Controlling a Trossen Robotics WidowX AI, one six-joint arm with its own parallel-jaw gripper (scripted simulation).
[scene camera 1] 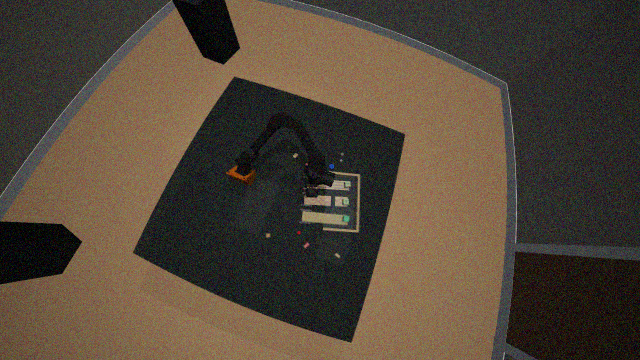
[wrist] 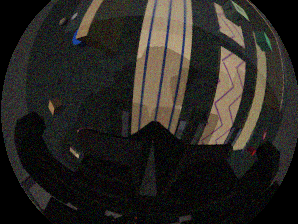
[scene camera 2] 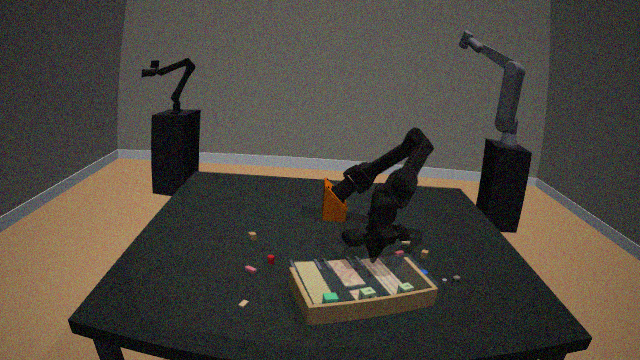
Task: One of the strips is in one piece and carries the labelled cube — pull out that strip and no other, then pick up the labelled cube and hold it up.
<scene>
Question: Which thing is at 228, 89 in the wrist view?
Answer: A zigzag strip.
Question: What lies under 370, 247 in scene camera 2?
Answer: My gripper.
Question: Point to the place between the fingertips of my gripper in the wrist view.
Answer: At 154, 124
</scene>
